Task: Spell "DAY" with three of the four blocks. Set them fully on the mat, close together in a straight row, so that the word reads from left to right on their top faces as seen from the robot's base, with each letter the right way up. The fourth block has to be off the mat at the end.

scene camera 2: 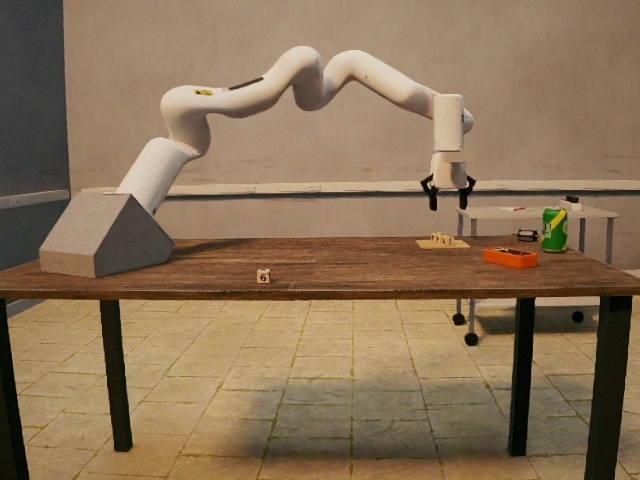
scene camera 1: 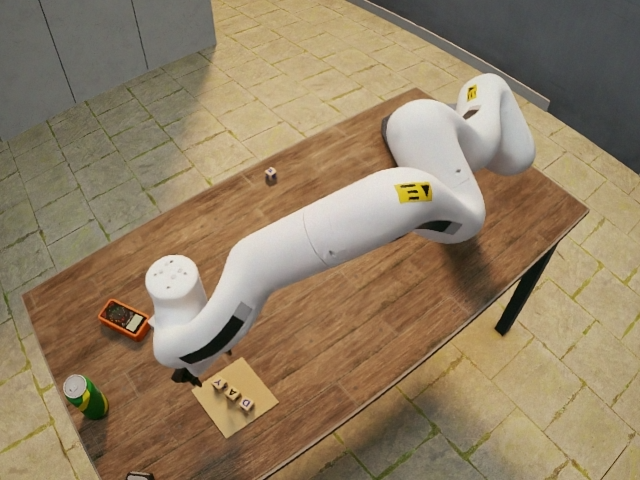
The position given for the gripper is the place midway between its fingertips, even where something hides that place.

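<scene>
The scene shows the gripper (scene camera 2: 448, 210) together with a tan mat (scene camera 1: 229, 418).
</scene>
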